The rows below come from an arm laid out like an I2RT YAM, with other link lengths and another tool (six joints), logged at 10 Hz.
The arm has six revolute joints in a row. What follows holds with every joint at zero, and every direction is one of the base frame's. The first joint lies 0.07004 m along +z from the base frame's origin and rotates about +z. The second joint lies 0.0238 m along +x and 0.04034 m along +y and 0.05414 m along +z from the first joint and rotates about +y. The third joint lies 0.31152 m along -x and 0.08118 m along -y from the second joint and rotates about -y. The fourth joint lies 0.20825 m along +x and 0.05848 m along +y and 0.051 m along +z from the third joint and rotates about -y. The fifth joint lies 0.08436 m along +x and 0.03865 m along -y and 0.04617 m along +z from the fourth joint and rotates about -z. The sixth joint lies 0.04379 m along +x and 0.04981 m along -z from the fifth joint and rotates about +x. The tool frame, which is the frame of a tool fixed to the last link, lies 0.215 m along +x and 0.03 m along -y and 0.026 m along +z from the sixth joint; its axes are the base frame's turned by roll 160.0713, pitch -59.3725 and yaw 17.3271 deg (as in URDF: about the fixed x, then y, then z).
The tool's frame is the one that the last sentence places.
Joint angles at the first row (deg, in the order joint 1, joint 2, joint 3, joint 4, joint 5, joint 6):
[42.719 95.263 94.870 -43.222 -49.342 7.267]
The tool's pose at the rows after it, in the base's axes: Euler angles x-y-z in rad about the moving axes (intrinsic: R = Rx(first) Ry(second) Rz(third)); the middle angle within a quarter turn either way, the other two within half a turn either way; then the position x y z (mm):
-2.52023 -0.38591 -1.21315 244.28 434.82 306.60
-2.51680 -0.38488 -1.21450 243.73 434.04 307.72
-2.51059 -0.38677 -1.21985 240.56 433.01 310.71
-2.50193 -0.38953 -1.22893 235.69 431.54 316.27
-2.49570 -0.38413 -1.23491 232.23 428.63 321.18
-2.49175 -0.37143 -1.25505 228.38 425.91 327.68
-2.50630 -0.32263 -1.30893 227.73 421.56 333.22
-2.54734 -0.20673 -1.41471 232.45 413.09 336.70
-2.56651 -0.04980 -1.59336 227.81 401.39 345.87
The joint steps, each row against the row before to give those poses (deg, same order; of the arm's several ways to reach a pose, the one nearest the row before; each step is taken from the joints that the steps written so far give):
[-0.175 -0.043 -0.045 0.066 -0.415 -0.022]
[-0.086 -0.285 -0.327 0.263 -0.153 0.001]
[-0.001 -0.590 -0.481 0.283 -0.416 0.022]
[0.021 -0.808 -0.305 0.064 -0.612 -0.023]
[-0.022 -1.049 -0.501 0.087 -0.109 -0.022]
[0.022 -1.071 -0.243 -0.128 -0.066 -0.831]
[0.023 -1.114 0.155 -1.007 1.181 -3.649]
[0.000 -1.531 0.239 -1.988 3.541 -8.306]
[0.000 -3.431 -2.099 -0.393 2.972 -12.546]

